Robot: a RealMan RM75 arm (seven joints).
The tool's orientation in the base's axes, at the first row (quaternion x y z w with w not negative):
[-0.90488, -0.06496, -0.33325, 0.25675]
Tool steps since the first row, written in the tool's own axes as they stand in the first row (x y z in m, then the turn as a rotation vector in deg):
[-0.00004, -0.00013, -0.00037, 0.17, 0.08, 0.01]
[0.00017, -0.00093, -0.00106, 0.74, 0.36, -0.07]
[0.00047, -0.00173, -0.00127, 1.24, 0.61, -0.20]
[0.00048, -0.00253, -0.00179, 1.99, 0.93, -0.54]
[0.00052, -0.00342, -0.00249, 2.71, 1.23, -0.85]
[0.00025, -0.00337, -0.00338, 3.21, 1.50, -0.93]
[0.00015, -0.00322, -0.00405, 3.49, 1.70, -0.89]
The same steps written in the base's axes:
[-0.00028, -0.00007, 0.00027, 0.16, -0.07, 0.07]
[-0.00074, 0.00025, 0.00118, 0.63, -0.38, 0.36]
[-0.00086, 0.00082, 0.00185, 1.02, -0.69, 0.66]
[-0.00138, 0.00124, 0.00253, 1.49, -1.18, 1.22]
[-0.00201, 0.00165, 0.00338, 1.96, -1.63, 1.76]
[-0.00271, 0.00117, 0.00376, 2.37, -1.93, 2.01]
[-0.00312, 0.00070, 0.00407, 2.67, -2.10, 2.08]

